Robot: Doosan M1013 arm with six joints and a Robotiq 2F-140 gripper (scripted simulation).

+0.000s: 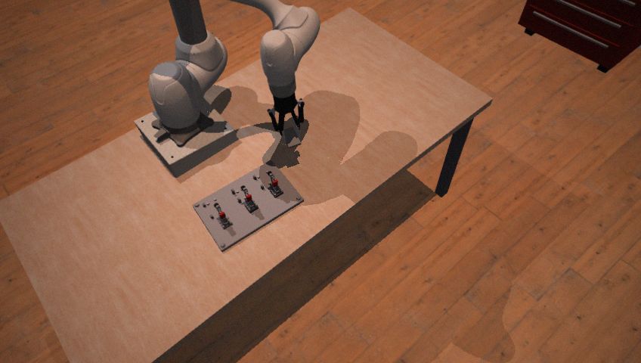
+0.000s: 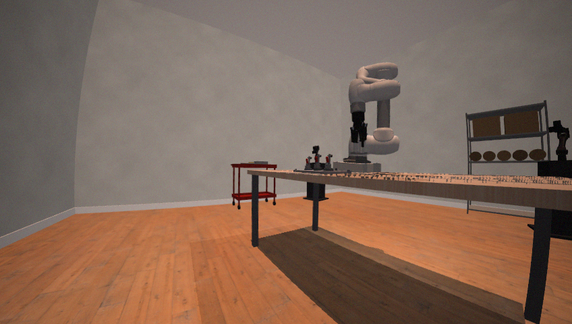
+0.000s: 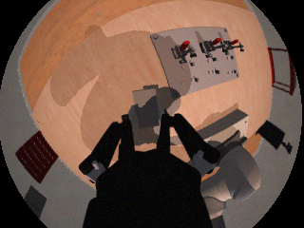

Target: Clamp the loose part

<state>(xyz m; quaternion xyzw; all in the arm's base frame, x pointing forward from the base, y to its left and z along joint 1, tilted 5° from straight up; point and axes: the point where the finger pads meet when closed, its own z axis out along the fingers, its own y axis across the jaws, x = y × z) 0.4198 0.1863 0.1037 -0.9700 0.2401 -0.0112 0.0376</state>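
Now: hand 30 mm above the grey plate part. From my hand the other things lie so: fixture 10 mm ahead, 270 mm to the right, 150 mm below.
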